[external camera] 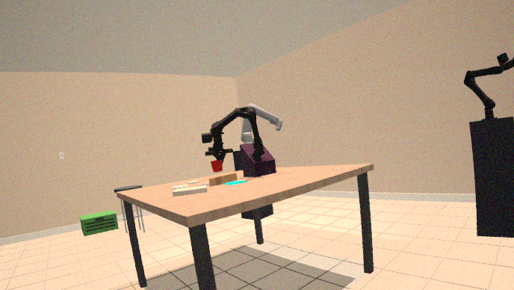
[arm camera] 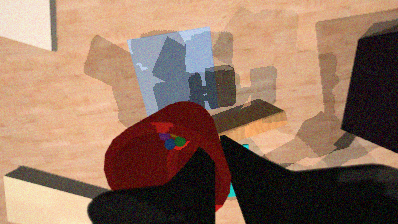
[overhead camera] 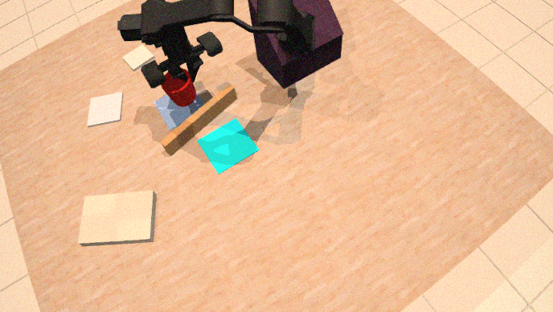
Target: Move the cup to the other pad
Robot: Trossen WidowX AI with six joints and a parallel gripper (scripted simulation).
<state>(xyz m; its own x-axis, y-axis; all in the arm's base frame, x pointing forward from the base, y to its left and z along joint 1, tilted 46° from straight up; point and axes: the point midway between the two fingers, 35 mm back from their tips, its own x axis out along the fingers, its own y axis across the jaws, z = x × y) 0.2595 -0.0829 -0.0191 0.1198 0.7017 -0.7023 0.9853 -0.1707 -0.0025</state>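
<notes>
The cyan pad lies 10 mm ahead of my gripper tip, 140 mm to the left of it and 120 mm below it. From my gripper tip the other things lie so: red cup 30 mm ahead; wooden bar 30 mm ahead, 40 mm to the left, 100 mm below; pale blue pad 40 mm ahead, 60 mm to the right, 120 mm below.
</notes>
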